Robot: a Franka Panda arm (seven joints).
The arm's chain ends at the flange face. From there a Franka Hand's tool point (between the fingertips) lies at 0.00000 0.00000 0.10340 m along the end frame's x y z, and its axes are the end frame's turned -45 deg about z.
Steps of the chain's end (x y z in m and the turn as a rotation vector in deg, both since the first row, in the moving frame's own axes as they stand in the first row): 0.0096 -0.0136 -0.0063 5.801 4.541 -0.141; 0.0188 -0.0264 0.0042 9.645 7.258 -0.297; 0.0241 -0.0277 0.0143 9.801 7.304 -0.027; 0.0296 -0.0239 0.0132 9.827 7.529 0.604; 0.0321 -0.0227 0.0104 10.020 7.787 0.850; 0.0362 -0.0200 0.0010 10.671 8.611 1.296
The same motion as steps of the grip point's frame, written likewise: 0.0296 -0.0044 -0.0072 0.891 7.313 -0.141; 0.0534 -0.0085 0.0019 1.688 11.952 -0.297; 0.0583 -0.0057 0.0120 1.766 12.095 -0.027; 0.0598 0.0012 0.0108 1.625 12.273 0.604; 0.0613 0.0040 0.0079 1.579 12.591 0.850; 0.0641 0.0091 -0.0019 1.457 13.634 1.296
